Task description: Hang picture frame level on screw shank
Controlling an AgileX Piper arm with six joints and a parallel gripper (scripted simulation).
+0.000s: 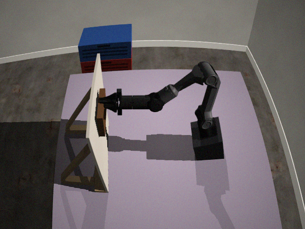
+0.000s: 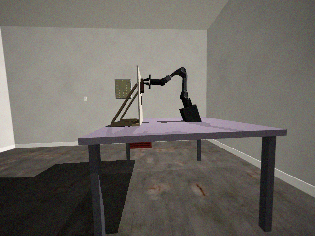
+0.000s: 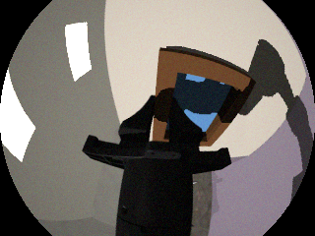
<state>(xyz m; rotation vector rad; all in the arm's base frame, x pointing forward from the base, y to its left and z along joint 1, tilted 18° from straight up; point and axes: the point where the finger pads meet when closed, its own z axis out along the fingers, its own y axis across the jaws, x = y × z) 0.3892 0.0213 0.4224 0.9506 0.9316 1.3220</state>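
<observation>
Now: hand 5 cm above the brown picture frame, 1 cm to the right of it and 1 cm short of it. Round my hand: cream board 18 cm below, 3 cm ahead.
</observation>
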